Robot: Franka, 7 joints.
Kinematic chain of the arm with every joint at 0, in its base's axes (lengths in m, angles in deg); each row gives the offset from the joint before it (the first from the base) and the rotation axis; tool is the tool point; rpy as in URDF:
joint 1: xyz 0 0 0.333 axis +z
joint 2: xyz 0 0 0 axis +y
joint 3: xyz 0 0 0.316 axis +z
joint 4: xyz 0.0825 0 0 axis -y
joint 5: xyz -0.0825 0 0.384 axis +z
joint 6: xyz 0 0 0 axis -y
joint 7: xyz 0.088 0 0 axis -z
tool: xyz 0 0 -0.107 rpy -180 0 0
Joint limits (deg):
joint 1: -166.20..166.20
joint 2: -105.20..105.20
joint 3: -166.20..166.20
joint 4: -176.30..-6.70
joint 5: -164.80..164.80
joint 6: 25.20..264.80
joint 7: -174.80..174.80
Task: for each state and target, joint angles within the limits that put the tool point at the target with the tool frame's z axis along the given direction. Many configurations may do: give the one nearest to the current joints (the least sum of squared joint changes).
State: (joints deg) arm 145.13 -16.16 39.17 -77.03 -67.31 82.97 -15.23
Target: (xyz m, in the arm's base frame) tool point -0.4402 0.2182 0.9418 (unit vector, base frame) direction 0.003 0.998 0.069
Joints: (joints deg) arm 133.59 -2.32 27.37 -65.82 -84.16 108.21 -15.23
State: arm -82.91 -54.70 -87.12 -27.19 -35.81 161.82 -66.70
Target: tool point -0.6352 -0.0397 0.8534 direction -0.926 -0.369 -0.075
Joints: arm -44.92 -39.36 -92.28 -59.46 -45.96 153.88 -66.70
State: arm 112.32 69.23 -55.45 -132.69 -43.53 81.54 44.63
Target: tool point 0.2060 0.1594 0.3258 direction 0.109 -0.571 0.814
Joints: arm 153.76 62.60 -76.84 -162.72 -51.32 75.25 44.63
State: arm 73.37 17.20 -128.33 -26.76 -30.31 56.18 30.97
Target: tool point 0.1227 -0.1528 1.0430 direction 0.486 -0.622 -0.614
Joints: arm 83.42 -1.54 -117.59 -6.82 -17.25 59.71 30.97
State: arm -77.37 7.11 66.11 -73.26 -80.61 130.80 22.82
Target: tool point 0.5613 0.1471 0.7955 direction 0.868 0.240 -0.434
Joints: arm -66.72 30.24 106.02 -84.55 -55.42 137.31 22.82
